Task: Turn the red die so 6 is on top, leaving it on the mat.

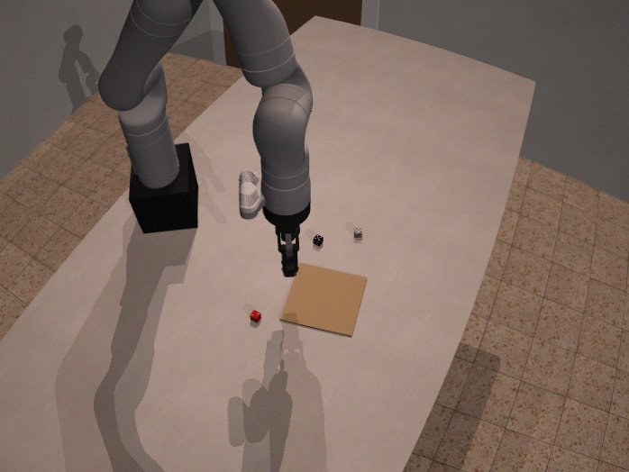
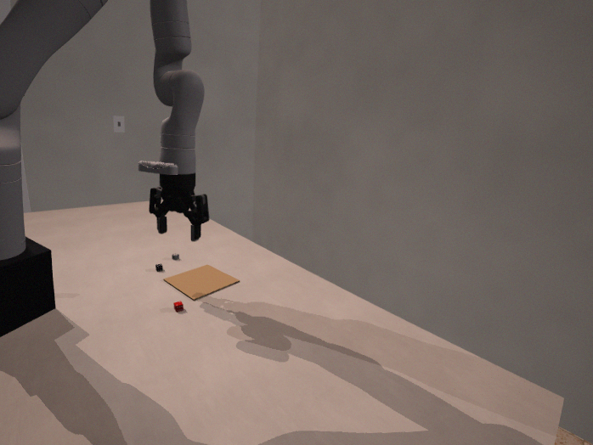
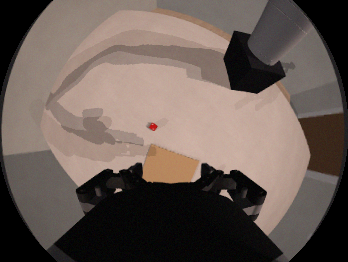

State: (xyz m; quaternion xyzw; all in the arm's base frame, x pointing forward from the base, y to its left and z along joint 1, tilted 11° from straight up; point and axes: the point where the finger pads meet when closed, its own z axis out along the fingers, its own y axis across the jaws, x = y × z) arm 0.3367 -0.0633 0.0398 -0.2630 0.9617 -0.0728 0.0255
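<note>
Now: the red die 4 cm behind my hand, 7 cm to the right of it and 14 cm below it. Also, from my hand: black die: 1 cm behind, 15 cm to the left, 14 cm below; grey die: 6 cm ahead, 20 cm to the left, 14 cm below; tan mat: 6 cm ahead, 3 cm to the left, 14 cm below.
</note>
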